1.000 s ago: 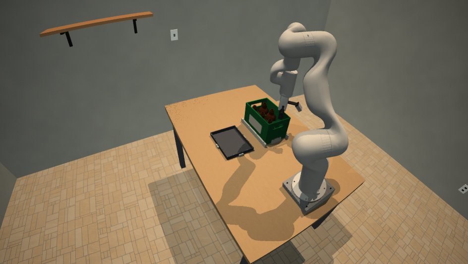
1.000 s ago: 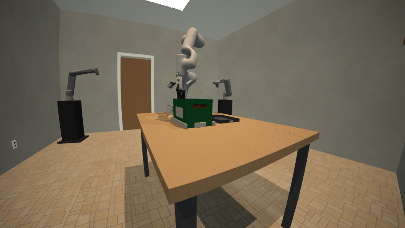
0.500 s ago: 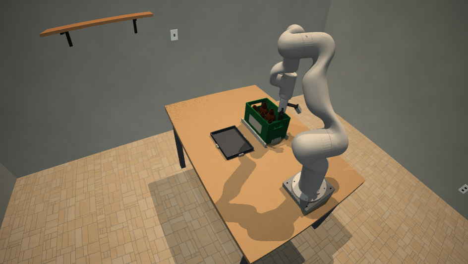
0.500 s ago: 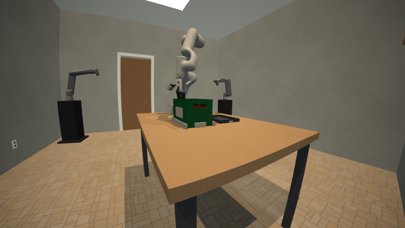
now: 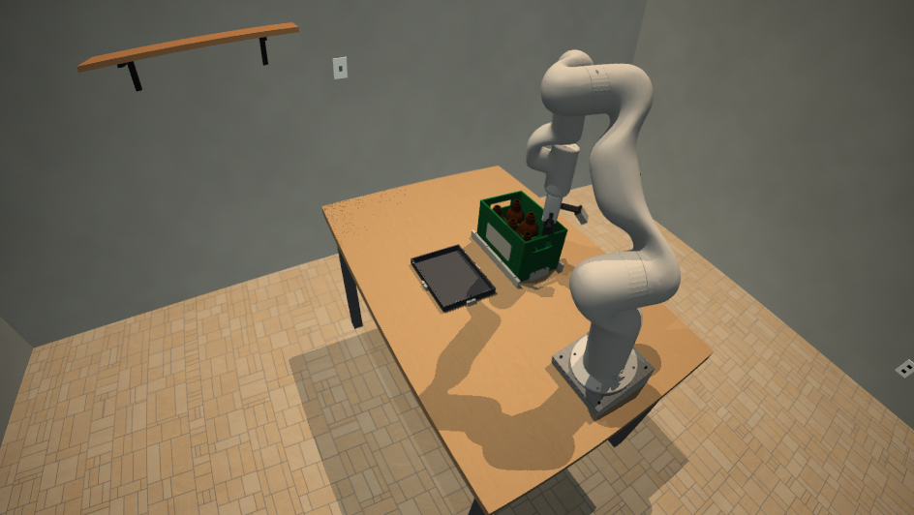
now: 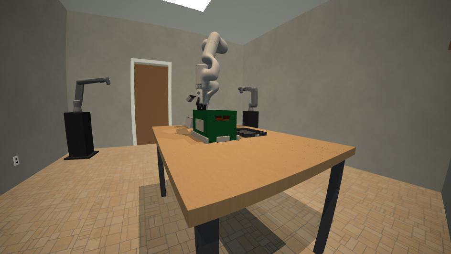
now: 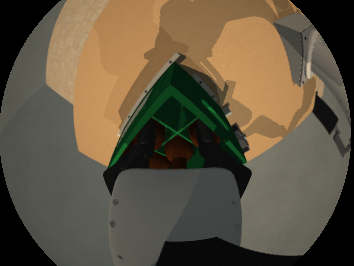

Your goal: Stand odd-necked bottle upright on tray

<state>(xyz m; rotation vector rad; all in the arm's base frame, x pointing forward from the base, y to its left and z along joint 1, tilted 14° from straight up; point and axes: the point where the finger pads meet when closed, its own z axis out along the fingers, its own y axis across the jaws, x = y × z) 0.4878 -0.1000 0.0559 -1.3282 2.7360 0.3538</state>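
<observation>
My gripper is now 90 mm to the right of the brown bottle, 70 mm above it and 10 mm past it. The rest, counted from my hand: black tray (330 mm to the left, 150 mm below, 30 mm ahead); then green crate (80 mm below, 80 mm ahead, 50 mm to the left).
</observation>
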